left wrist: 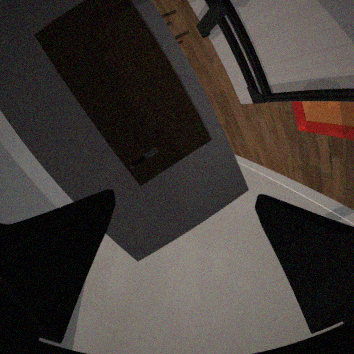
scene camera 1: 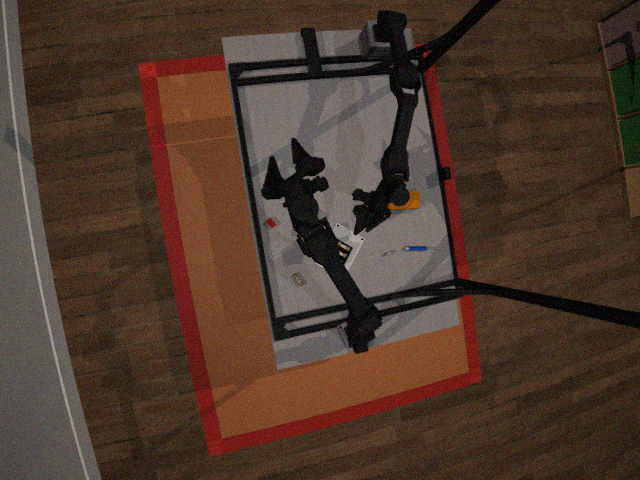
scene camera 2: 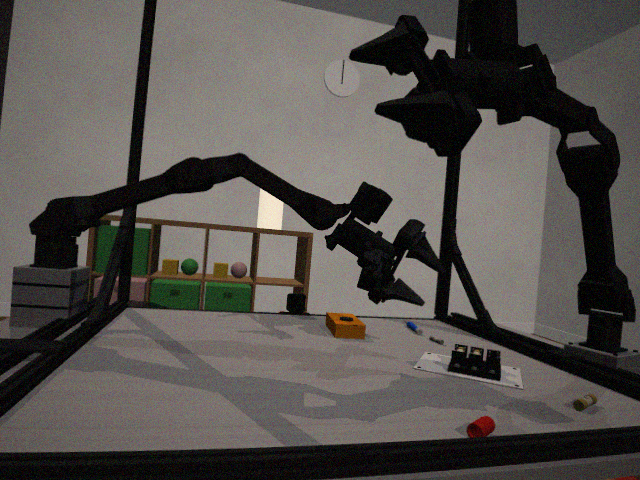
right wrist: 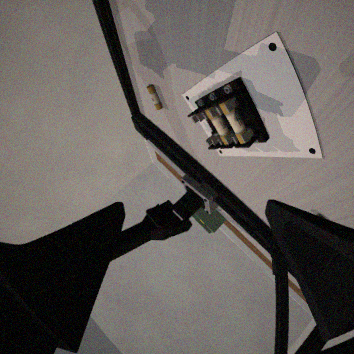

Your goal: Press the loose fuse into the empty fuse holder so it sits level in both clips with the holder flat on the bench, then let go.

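Places are measured from the left arm's base along level axes (x ahead, y left, z up), in millimetres.
Pixels of known places: left gripper, fingertip midpoint: [left wrist: 187, 199] [scene camera 1: 282, 147] [scene camera 2: 362, 80]; right gripper, fingertip midpoint: [scene camera 1: 360, 233] [scene camera 2: 434, 289] [right wrist: 196, 208]; left arm's base, origin of the base link: [scene camera 2: 602, 348] [right wrist: 195, 196]; right arm's base, origin of the base link: [scene camera 1: 382, 33] [scene camera 2: 54, 266].
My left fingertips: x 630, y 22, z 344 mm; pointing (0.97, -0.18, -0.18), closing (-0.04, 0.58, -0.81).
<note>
Ahead of a thing's pixels: the offset from my left fingertips to its middle. "spot": to the spot under its first point.
The loose fuse @[dx -372, dy +79, dz -377 mm] [scene camera 1: 298, 279] [scene camera 2: 585, 401] [right wrist: 155, 97] lies on its side on the bench, apart from the holder. The black fuse holder @[dx -346, dy -107, dz -366 mm] [scene camera 2: 474, 367] [right wrist: 256, 109] is on a white plate @[spot: dx -348, dy -182, dz -383 mm] [scene camera 1: 358, 242] [scene camera 2: 434, 360] [right wrist: 295, 120] lying on the bench. Two fuses sit in it; in the right wrist view its leftmost place, toward the loose fuse, is empty. My left gripper [scene camera 1: 283, 148] [scene camera 2: 364, 81] [left wrist: 187, 199] is open and empty, high above the bench, facing away from the holder. My right gripper [scene camera 1: 360, 231] [scene camera 2: 432, 286] is open and empty, raised above the plate's area.
A red cylinder @[dx -147, dy +79, dz -375 mm] [scene camera 1: 270, 222] [scene camera 2: 481, 427] lies near the bench's edge. An orange box @[dx -279, dy -406, dz -367 mm] [scene camera 1: 412, 199] [scene camera 2: 346, 326], a blue-handled tool @[dx -480, dy -402, dz -377 mm] [scene camera 1: 415, 248] [scene camera 2: 412, 326] and a small grey piece @[dx -437, dy -273, dz -379 mm] [scene camera 1: 388, 253] [scene camera 2: 436, 339] lie beyond the plate. My left forearm passes over the plate. Black frame rails border the bench.
</note>
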